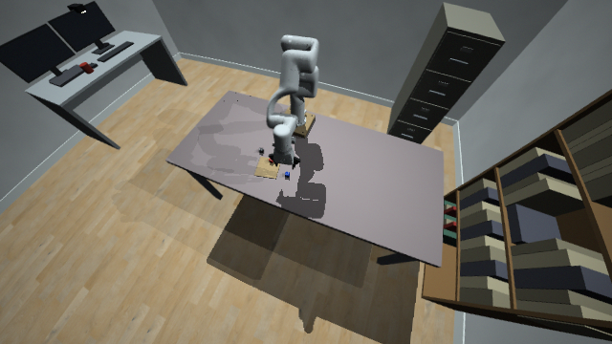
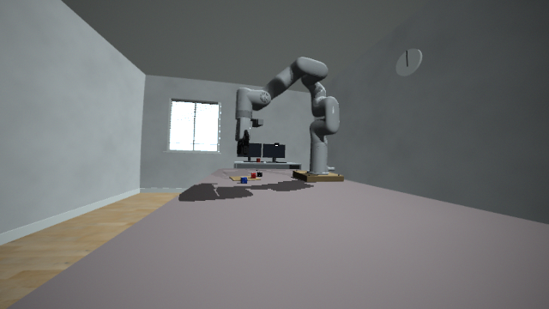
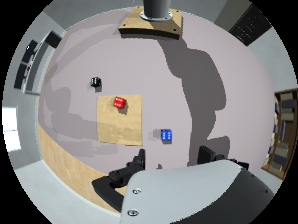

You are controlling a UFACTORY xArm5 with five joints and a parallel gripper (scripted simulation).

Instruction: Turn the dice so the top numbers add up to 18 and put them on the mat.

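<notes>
Right now my hand is 13 cm above the blue die and 1 cm past it. Round my hand: tan mat (14 cm to the right, 14 cm below, 1 cm ahead); then black die (25 cm to the right, 13 cm below, 7 cm behind); then red die (15 cm to the right, 12 cm below, 4 cm behind).
</notes>
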